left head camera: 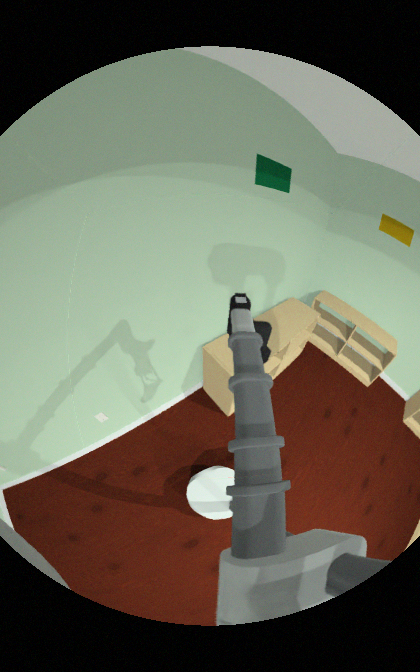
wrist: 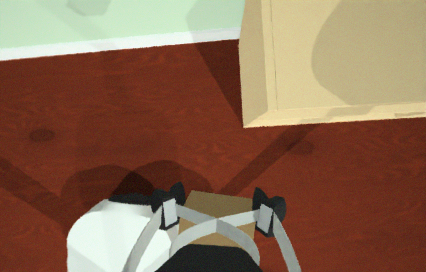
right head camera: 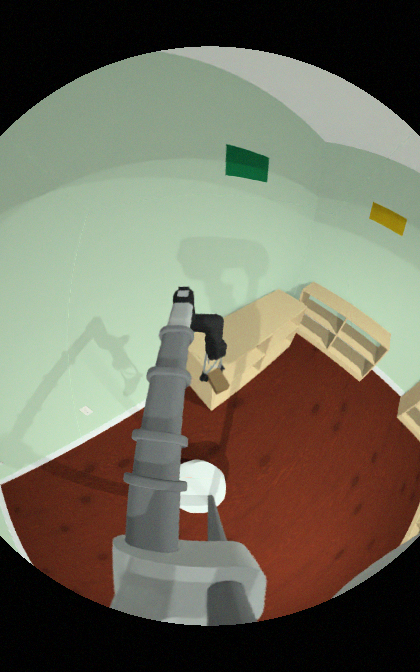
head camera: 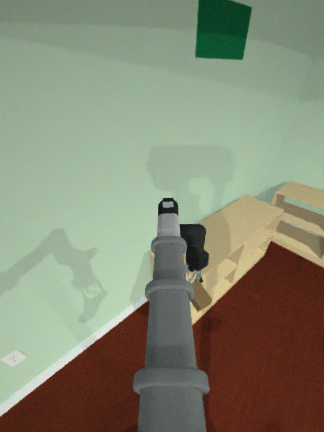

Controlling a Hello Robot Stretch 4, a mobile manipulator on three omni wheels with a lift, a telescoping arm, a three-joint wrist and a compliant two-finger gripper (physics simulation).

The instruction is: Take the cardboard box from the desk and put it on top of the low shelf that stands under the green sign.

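The brown cardboard box is between the two fingertips of my gripper, which is shut on it. In the right head view it overlaps the near left end of the low shelf. In the wrist view, floor shows around the box, and the shelf is at the upper right, apart from it. The green sign is on the wall above the shelf. The arm hides the fingers and box in the left head view. The desk does not show.
A second shelf unit stands in the corner, right of the low shelf, under a yellow sign. My white round base is on the red-brown floor. The green wall runs behind the low shelf.
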